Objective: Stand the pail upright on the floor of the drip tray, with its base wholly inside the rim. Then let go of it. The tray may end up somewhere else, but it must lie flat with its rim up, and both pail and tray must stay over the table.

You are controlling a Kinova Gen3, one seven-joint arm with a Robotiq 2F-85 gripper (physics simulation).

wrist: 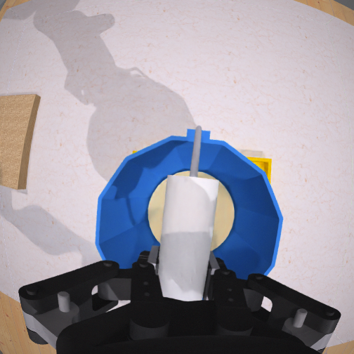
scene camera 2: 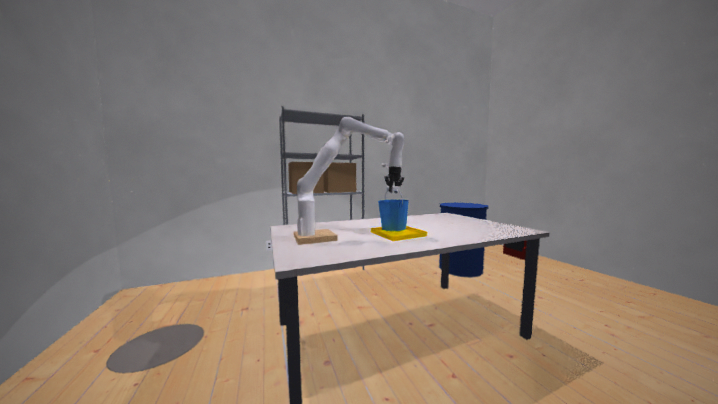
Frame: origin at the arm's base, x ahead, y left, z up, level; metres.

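Seen in the pictures: gripper, between the fingertips: (scene camera 2: 393, 192); arm's base, origin of its link: (scene camera 2: 307, 234).
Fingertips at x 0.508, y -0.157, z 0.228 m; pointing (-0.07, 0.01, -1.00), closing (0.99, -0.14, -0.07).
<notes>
Offsets run from my fingertips to a thing's top centre. "pt": to the spot under its first point. Level surfaces: height alone.
The blue pail {pt 0.060 m right, 0.049 m back, 0.130 m down} (scene camera 2: 393, 215) (wrist: 257, 220) is upright. In the scene view its base is at the yellow drip tray {pt 0.152 m right, 0.043 m ahead, 0.233 m down} (scene camera 2: 415, 233) (wrist: 267, 164), within the tray's outline; whether it touches the tray floor cannot be told. The tray lies flat on the table, rim up. In the wrist view the pail hides most of it; one corner shows at the right and a sliver at the upper left. My gripper (scene camera 2: 394, 189) (wrist: 180, 260) is above the pail, shut on the white grip (wrist: 189, 215) of its wire handle (wrist: 196, 150).
The table {0.259 m down} (scene camera 2: 346, 251) (wrist: 290, 75) carries the arm's wooden base board (scene camera 2: 321, 236) (wrist: 15, 145), left of the tray. Behind the table stand a shelf rack (scene camera 2: 321, 118) with cardboard boxes and a dark blue barrel (scene camera 2: 469, 263).
</notes>
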